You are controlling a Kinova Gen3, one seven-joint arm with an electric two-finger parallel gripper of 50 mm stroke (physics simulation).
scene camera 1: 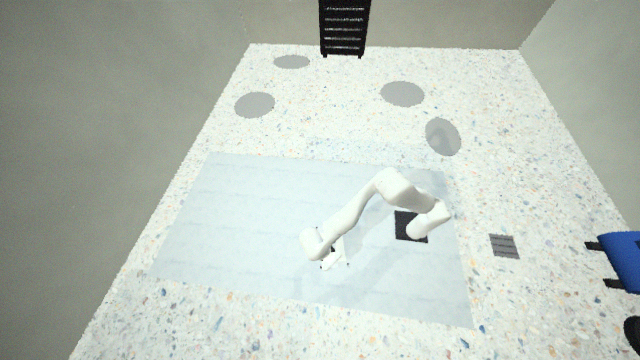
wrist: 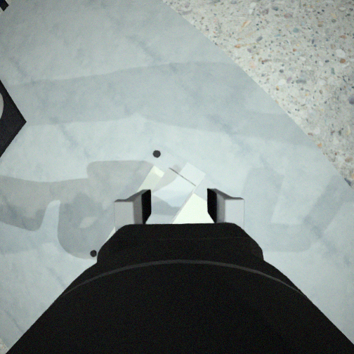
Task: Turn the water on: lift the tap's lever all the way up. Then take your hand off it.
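Seen in the pictures: arm's base, link origin: (scene camera 1: pixel 414 231).
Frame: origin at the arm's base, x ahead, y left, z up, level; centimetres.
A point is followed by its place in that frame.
The tap is a pale fixture. In the wrist view its white block-like part (wrist: pixel 192 173) shows just beyond the fingertips, with a thin dark line beside it. A cream panel (wrist: pixel 194 211) lies below and shows through the gap between the fingers. Which white part is the lever, and how high it stands, I cannot tell. My gripper (wrist: pixel 178 200) is open, with no thing held, and sits over the tap in the wrist view. Whether a finger touches the tap is unclear. In the scene view the arm's end hides much of the tap and gripper.
The arm (scene camera 1: pixel 350 215) {z 56.8, x 37.2, y 21.3 cm} reaches across the pale blue-grey surface (scene camera 1: pixel 240 200) {z -1.2, x 106.4, y 5.5 cm} from its black base plate (scene camera 1: pixel 403 227) {z 0.0, x 5.9, y -0.6 cm}. Small dark pegs (wrist: pixel 156 153) (wrist: pixel 93 253) stand near the tap. A blue object (scene camera 1: pixel 622 260) is at the right edge, and a black rack (scene camera 1: pixel 322 30) stands at the back.
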